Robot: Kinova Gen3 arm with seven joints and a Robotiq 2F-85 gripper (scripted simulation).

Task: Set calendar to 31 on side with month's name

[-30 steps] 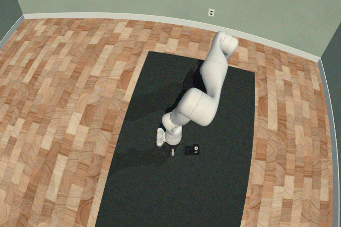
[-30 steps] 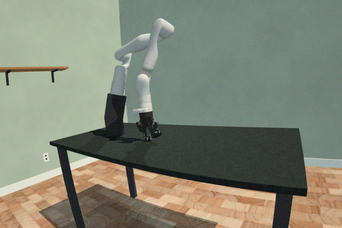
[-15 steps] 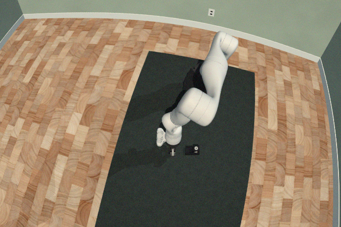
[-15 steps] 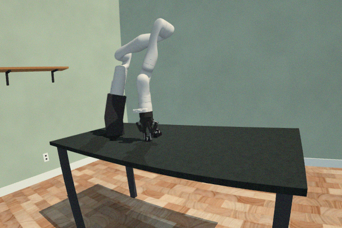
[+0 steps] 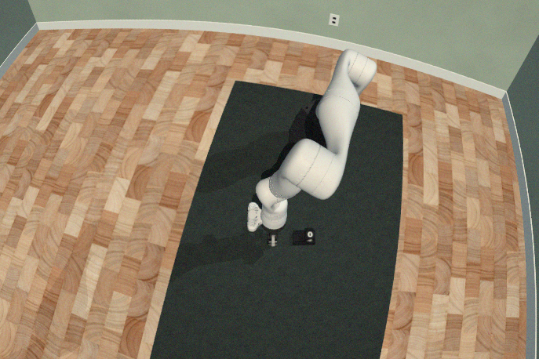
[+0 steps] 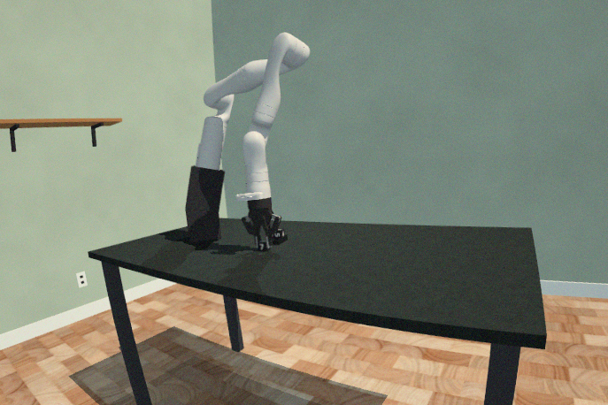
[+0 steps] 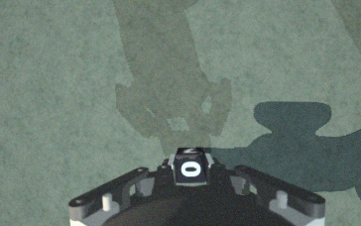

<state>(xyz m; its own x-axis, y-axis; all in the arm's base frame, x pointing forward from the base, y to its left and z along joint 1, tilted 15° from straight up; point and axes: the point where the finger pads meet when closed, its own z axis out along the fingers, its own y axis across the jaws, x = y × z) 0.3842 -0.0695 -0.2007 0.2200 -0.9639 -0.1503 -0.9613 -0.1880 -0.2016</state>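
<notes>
Right now the black calendar tray is 100 mm to the left of my hand, 30 mm behind it and 20 mm below it.
</notes>
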